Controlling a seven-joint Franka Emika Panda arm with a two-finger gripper.
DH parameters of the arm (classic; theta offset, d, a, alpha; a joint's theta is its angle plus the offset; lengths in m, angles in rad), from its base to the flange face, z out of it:
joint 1: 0 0.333 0 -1.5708
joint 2: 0 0 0 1.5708
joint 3: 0 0.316 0.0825 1.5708
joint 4: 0 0 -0.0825 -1.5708
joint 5: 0 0.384 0 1.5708
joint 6: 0 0 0.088 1.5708
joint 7: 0 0.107 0 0
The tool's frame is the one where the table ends.
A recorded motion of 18 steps. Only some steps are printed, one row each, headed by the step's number.
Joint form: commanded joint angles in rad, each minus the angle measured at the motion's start. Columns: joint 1, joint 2, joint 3, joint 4, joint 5, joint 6, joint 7.
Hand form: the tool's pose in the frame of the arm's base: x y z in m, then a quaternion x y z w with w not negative. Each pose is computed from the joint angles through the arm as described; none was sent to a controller.
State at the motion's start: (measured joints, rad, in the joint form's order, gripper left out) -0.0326 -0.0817 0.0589 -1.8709 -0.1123 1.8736 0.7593
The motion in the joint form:
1: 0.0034 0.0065 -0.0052 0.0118 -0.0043 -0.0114 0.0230
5: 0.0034 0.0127 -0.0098 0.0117 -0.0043 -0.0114 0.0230
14: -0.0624 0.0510 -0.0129 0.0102 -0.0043 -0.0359 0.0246
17: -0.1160 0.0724 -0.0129 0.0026 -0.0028 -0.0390 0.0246
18: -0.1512 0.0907 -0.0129 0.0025 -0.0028 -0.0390 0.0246
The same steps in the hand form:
1: 0.5476 0.0052 0.5544 0.93206 -0.35543 0.05879 0.03844
5: 0.5489 0.0026 0.5510 0.93143 -0.35746 0.05568 0.03945
14: 0.5529 -0.0362 0.5269 0.91906 -0.38996 0.02402 0.05179
17: 0.5528 -0.0661 0.5111 0.90851 -0.41397 0.00707 0.05643
18: 0.5532 -0.0861 0.5008 0.90120 -0.42938 -0.00279 0.05892

